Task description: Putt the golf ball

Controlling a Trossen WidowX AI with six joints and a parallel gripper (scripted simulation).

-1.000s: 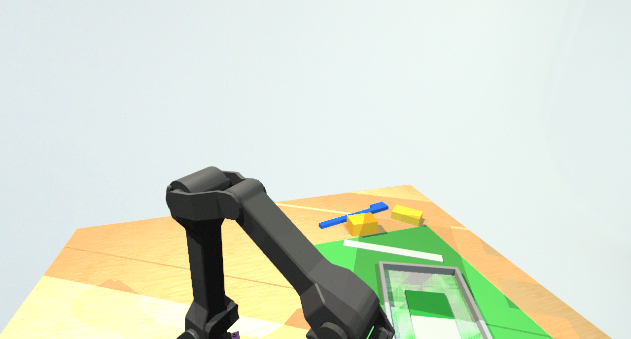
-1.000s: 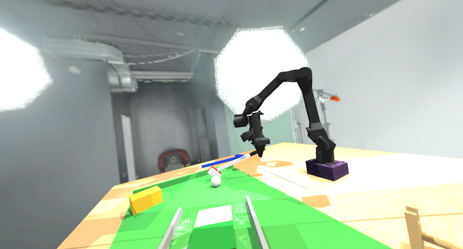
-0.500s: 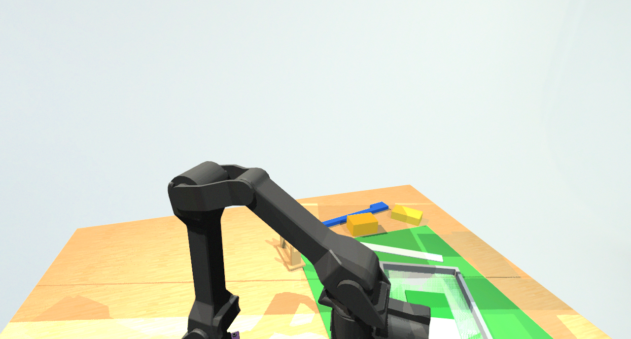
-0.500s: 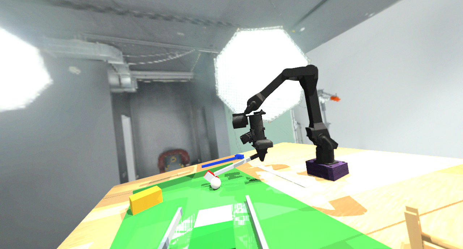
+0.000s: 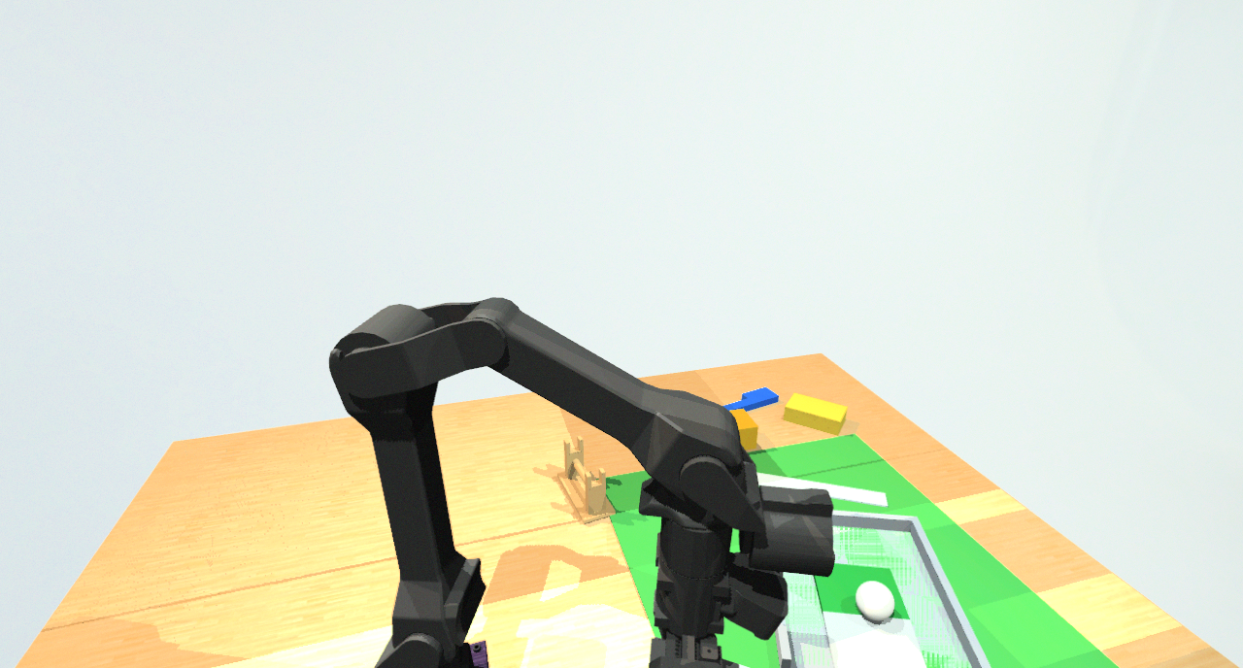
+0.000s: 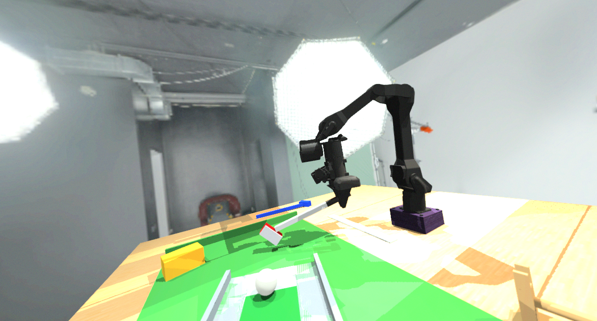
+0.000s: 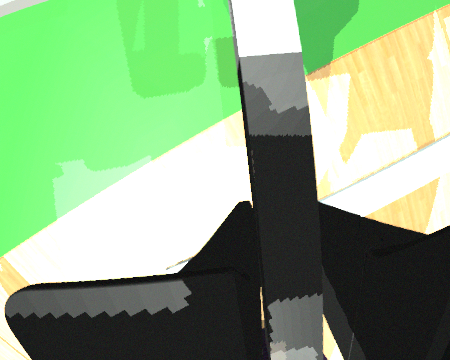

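Now: the red putter 110 mm ahead of my gripper tip, 30 mm to the right of it and 10 mm below it. The rest, counted from my gripper tip: green mat (250 mm ahead, 70 mm to the left, 90 mm below); then wooden stand (30 mm behind, 390 mm to the left, 60 mm below); then white golf ball (270 mm ahead, 100 mm to the left, 60 mm below).
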